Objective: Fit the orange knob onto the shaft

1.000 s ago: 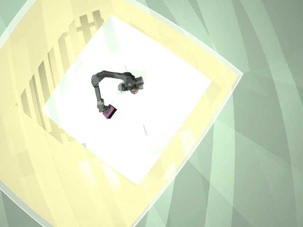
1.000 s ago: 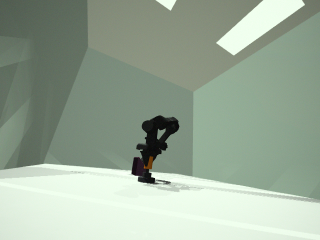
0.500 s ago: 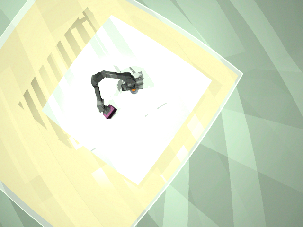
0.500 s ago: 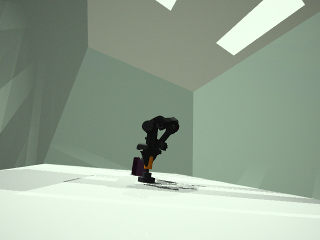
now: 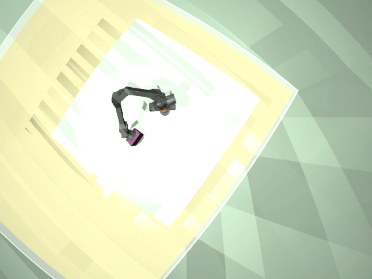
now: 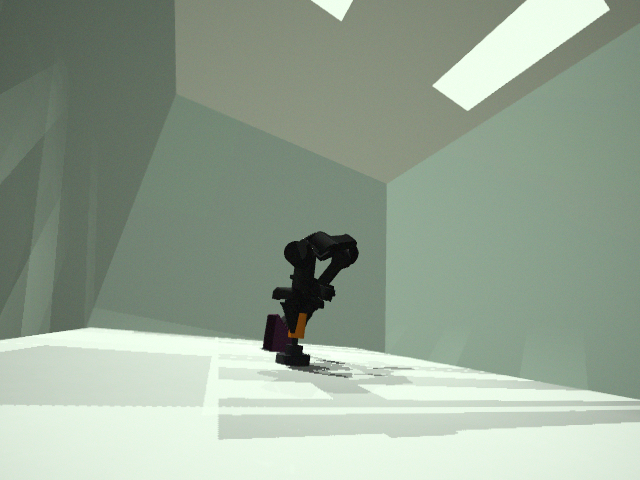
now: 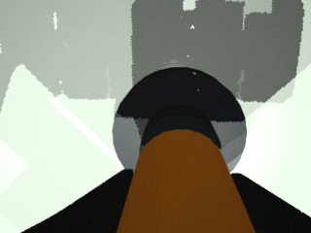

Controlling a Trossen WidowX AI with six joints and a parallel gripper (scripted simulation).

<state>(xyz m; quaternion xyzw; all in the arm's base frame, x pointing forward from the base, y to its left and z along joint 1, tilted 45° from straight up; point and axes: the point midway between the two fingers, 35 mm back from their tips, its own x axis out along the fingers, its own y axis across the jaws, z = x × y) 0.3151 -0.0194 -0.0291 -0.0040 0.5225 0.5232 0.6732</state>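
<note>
Now: gripper tip 20 mm below the orange knob. Also, from my gripper tip: round pedestal 40 mm below.
</note>
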